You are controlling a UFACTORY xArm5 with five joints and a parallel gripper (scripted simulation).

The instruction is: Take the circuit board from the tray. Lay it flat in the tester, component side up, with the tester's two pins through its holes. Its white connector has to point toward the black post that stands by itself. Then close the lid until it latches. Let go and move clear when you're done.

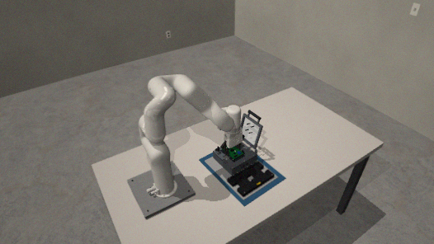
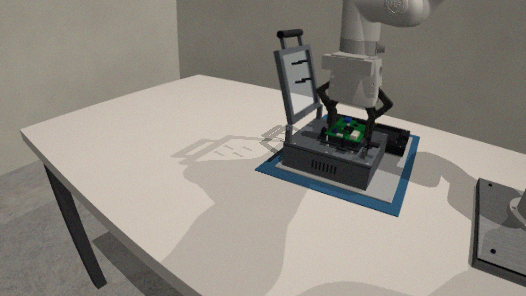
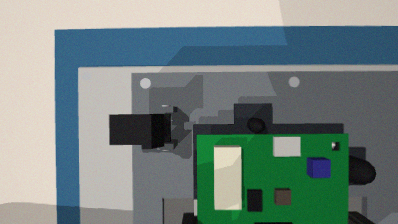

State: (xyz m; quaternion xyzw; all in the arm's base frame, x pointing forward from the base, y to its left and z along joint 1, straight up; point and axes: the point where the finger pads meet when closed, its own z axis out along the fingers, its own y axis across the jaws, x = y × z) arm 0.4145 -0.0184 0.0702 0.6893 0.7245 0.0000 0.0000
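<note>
Now: the green circuit board right at my hand. Round my hand: dark nest (20 mm below, 10 mm to the left, 10 mm ahead); then tester lid (130 mm ahead, 90 mm above, 10 mm to the left).
</note>
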